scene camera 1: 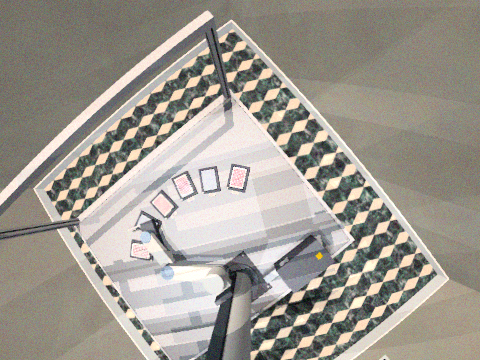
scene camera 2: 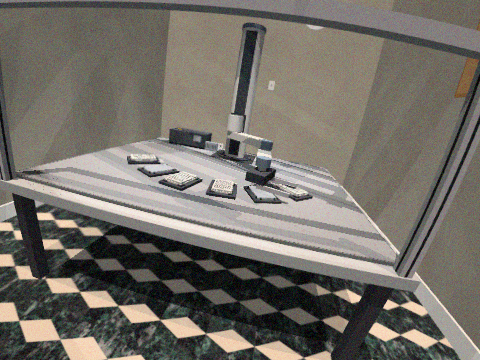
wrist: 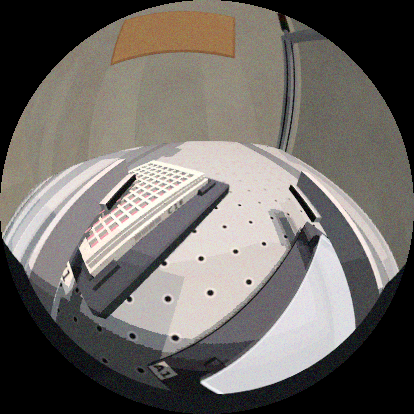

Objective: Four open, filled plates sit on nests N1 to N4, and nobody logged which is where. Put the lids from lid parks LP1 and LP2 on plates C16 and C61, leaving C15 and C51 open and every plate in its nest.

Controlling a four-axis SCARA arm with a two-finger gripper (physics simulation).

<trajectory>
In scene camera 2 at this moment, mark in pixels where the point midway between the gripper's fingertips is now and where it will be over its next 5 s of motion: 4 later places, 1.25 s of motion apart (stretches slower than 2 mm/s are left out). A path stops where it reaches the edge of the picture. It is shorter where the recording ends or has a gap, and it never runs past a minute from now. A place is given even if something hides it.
My gripper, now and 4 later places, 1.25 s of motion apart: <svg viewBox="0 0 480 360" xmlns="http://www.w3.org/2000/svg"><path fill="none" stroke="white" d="M293 190L294 183L266 184L265 187L277 181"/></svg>
</trajectory>
